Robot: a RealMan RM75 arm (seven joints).
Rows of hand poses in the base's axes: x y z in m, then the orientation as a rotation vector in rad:
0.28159, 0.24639, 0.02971, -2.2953, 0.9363, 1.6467
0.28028, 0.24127, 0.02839, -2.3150, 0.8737, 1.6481
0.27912, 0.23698, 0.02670, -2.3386, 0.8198, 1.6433
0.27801, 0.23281, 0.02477, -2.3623, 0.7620, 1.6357
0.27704, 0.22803, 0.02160, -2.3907, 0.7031, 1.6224
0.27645, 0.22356, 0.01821, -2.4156, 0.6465, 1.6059
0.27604, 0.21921, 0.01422, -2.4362, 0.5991, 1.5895
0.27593, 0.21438, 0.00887, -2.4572, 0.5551, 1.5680
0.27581, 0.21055, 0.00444, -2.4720, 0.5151, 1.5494
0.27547, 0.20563, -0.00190, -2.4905, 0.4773, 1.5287
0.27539, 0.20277, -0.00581, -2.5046, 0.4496, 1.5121
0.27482, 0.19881, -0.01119, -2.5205, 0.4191, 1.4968
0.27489, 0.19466, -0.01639, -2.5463, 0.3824, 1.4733
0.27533, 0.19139, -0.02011, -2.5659, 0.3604, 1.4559
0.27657, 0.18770, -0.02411, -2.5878, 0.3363, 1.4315
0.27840, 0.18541, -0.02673, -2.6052, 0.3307, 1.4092
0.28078, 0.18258, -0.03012, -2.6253, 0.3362, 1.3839
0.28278, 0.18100, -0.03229, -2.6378, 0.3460, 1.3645
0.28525, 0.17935, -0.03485, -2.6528, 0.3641, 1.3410
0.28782, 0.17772, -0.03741, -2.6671, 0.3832, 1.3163
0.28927, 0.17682, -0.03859, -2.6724, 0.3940, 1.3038
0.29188, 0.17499, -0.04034, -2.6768, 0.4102, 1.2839
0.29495, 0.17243, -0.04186, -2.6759, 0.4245, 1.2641
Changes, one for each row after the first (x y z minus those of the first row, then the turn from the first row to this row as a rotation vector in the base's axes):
-0.00131, -0.00512, -0.00132, 0.0245, -0.0109, 0.0349
-0.00247, -0.00941, -0.00301, 0.0418, -0.0250, 0.0676
-0.00358, -0.01358, -0.00494, 0.0609, -0.0411, 0.1016
-0.00455, -0.01836, -0.00811, 0.0777, -0.0615, 0.1377
-0.00514, -0.02283, -0.01150, 0.0951, -0.0830, 0.1705
-0.00555, -0.02718, -0.01549, 0.1096, -0.1024, 0.1977
-0.00566, -0.03201, -0.02084, 0.1224, -0.1247, 0.2226
-0.00578, -0.03584, -0.02527, 0.1362, -0.1438, 0.2435
-0.00612, -0.04076, -0.03161, 0.1462, -0.1642, 0.2654
-0.00620, -0.04362, -0.03552, 0.1531, -0.1801, 0.2816
-0.00677, -0.04758, -0.04090, 0.1595, -0.1954, 0.3008
-0.00670, -0.05173, -0.04610, 0.1628, -0.2177, 0.3267
-0.00626, -0.05500, -0.04982, 0.1620, -0.2334, 0.3439
-0.00502, -0.05869, -0.05382, 0.1614, -0.2542, 0.3619
-0.00319, -0.06098, -0.05644, 0.1548, -0.2713, 0.3690
-0.00081, -0.06381, -0.05983, 0.1413, -0.2892, 0.3718
0.00119, -0.06539, -0.06200, 0.1304, -0.3021, 0.3697
0.00366, -0.06704, -0.06456, 0.1142, -0.3170, 0.3642
0.00623, -0.06867, -0.06712, 0.0979, -0.3324, 0.3578
0.00768, -0.06957, -0.06830, 0.0905, -0.3400, 0.3529
0.01029, -0.07140, -0.07005, 0.0819, -0.3520, 0.3433
0.01336, -0.07396, -0.07157, 0.0780, -0.3641, 0.3315

